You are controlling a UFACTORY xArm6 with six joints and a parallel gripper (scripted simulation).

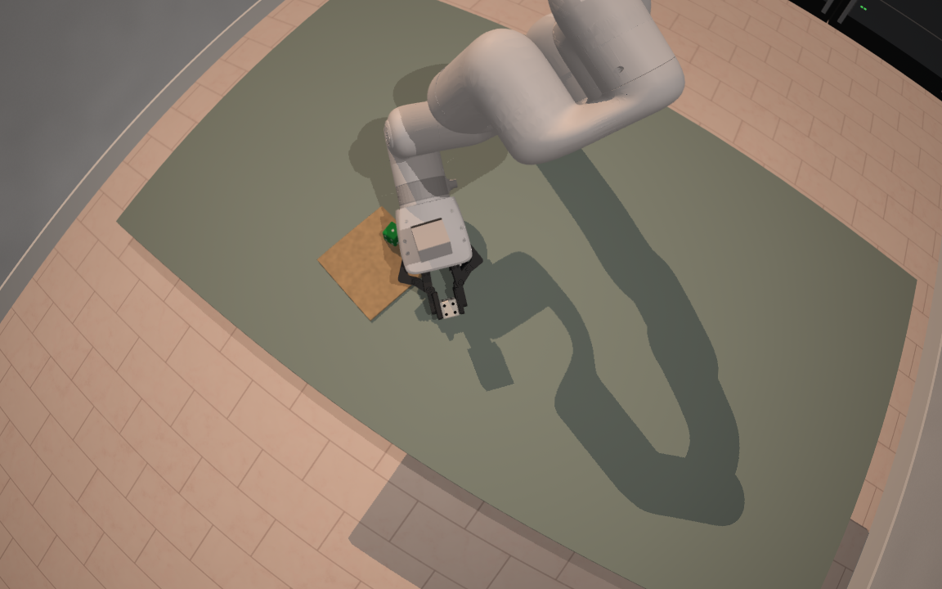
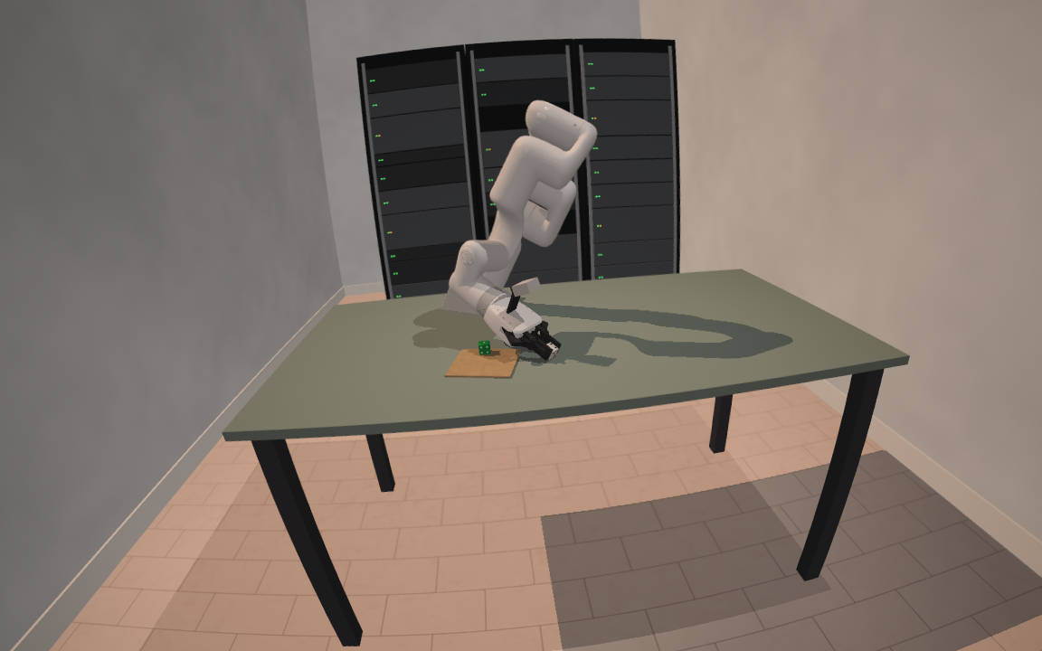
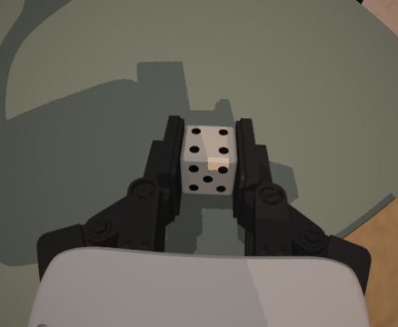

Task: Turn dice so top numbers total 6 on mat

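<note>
The white die is 1 cm to the left of my hand and 1 cm below it. From my hand the other things lie so: black die (6 cm behind, 3 cm to the right, 1 cm below); then brown mat (2 cm ahead, 14 cm to the right, 2 cm below); then green die (3 cm behind, 14 cm to the right, 1 cm below).
</note>
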